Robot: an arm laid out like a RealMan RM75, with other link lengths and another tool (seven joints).
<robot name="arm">
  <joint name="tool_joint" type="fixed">
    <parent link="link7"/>
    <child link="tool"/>
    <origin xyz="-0.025 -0.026 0.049" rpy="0.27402 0 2.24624"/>
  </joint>
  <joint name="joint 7" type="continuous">
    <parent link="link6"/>
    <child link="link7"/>
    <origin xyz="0 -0.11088 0" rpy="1.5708 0 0"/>
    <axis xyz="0 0 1"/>
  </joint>
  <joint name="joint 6" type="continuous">
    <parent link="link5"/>
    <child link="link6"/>
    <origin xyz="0 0 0" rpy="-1.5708 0 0"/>
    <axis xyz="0 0 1"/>
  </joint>
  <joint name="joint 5" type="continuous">
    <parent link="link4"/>
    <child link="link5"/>
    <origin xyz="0 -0.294 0" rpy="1.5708 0 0"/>
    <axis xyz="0 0 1"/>
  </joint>
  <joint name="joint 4" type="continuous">
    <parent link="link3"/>
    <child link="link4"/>
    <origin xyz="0 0 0" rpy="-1.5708 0 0"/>
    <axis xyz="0 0 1"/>
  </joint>
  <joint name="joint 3" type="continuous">
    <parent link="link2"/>
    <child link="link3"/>
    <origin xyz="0 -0.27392 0" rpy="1.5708 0 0"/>
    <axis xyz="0 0 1"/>
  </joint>
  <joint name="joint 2" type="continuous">
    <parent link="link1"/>
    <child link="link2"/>
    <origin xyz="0 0 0" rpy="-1.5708 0 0"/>
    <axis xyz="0 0 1"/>
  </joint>
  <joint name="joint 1" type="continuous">
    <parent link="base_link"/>
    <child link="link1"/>
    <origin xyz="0 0 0.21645"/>
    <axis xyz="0 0 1"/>
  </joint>
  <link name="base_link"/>
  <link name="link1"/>
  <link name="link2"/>
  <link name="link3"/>
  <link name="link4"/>
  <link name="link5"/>
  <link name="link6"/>
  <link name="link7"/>
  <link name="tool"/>
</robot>
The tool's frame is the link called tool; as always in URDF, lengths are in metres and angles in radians. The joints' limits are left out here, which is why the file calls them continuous.
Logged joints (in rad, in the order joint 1, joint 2, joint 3, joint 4, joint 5, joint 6, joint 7), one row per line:
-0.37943, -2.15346, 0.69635, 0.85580, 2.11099, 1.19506, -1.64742
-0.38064, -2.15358, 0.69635, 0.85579, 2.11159, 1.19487, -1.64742
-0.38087, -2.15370, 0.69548, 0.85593, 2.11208, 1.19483, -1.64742
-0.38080, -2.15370, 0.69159, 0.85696, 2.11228, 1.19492, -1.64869
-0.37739, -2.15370, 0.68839, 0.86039, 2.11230, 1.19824, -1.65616
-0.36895, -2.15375, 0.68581, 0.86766, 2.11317, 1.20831, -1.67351
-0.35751, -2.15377, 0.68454, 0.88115, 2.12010, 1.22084, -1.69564
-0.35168, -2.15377, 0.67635, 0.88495, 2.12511, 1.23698, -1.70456
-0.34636, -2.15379, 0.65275, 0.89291, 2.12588, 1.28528, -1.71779
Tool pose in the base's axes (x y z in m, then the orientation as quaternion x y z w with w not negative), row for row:
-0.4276, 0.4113, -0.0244, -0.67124, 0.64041, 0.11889, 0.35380
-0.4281, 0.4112, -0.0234, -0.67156, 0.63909, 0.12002, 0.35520
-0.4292, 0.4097, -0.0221, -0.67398, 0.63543, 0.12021, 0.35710
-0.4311, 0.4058, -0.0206, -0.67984, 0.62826, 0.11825, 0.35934
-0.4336, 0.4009, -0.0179, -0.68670, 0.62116, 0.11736, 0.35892
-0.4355, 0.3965, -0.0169, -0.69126, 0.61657, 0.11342, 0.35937
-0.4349, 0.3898, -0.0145, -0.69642, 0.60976, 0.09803, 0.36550
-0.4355, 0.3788, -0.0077, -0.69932, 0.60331, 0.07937, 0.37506
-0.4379, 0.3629, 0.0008, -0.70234, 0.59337, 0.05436, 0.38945
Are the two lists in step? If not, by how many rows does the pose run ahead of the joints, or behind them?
The pose runs 2 rows ahead of the joints: the pose in row i belongs to the joints in row i + 2.
